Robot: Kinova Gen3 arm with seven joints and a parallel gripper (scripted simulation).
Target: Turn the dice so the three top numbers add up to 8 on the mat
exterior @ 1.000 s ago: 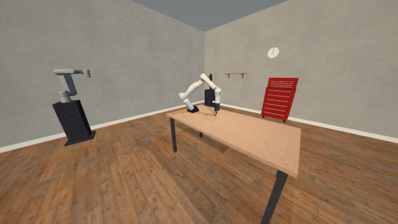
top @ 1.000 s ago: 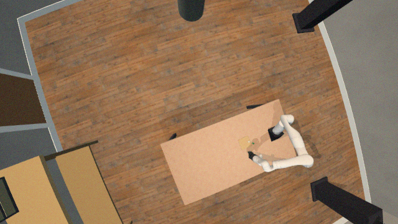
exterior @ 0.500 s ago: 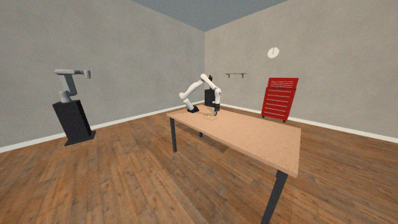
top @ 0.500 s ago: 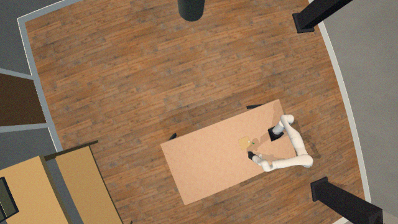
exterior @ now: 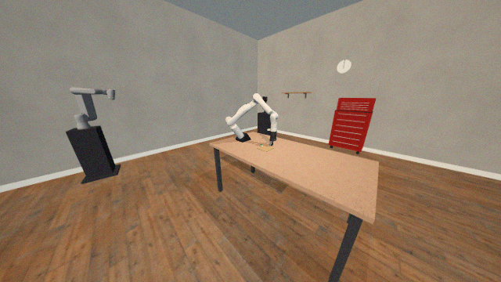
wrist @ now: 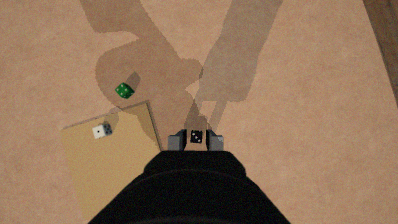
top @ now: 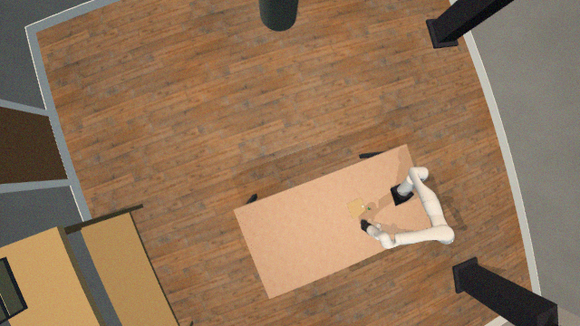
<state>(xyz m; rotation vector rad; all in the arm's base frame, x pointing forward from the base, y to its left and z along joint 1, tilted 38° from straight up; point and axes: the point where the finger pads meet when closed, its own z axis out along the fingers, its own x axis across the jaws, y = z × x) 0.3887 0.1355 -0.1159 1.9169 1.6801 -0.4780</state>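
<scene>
Now: hand 10 mm above the black die. Also, from my hand: green die 90 mm to the right, 80 mm behind, 10 mm below; tan mat 130 mm to the right, 20 mm below, 20 mm ahead; white die 130 mm to the right, 30 mm behind, 10 mm below.
</scene>
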